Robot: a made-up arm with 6 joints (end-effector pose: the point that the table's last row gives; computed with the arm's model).
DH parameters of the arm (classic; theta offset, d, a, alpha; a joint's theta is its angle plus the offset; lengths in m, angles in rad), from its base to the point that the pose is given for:
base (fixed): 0 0 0 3.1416
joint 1: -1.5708 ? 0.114 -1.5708
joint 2: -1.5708 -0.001 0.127 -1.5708
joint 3: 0 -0.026 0.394 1.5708
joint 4: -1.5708 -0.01 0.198 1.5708
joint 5: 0 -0.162 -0.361 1.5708
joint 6: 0 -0.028 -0.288 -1.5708
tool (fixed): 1.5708 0.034 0 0
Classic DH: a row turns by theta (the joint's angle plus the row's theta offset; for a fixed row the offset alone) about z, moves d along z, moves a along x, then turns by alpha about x.
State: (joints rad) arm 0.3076 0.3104 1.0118 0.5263 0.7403 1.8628
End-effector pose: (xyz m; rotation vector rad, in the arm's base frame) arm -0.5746 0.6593 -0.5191 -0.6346 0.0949 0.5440
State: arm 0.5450 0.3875 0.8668 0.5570 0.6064 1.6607
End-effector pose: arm -0.2786 0.8378 -0.5376 -0.4240 0.1881 0.1737
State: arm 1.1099 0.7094 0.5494 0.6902 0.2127 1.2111
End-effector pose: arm 0.5739 0.6792 -0.3541 0.3307 0.0892 -0.7306
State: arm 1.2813 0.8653 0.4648 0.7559 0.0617 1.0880
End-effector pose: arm 0.7381 0.4501 -0.2253 0.6490 -0.0592 -0.9603
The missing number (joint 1, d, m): 0.251
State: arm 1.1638 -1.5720 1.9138 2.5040 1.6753 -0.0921
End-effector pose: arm 0.6111 0.4902 -0.4770 -0.6539 -0.7528 -1.2511
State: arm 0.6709 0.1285 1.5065 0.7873 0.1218 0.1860
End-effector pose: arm 0.1743 0.5532 -0.2753 1.1323 1.1661 -0.7934
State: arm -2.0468 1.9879 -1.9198 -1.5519 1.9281 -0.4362
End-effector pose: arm -0.7631 -0.1574 -0.0158 0.5422 0.8481 1.9123
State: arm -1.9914 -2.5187 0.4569 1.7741 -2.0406 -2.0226
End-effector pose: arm 0.3848 -0.0197 0.4590 2.4567 -0.8727 0.3079
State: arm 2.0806 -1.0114 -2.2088 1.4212 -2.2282 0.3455
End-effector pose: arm 0.5329 -0.9197 0.1229 0.0832 -0.3811 -2.1293
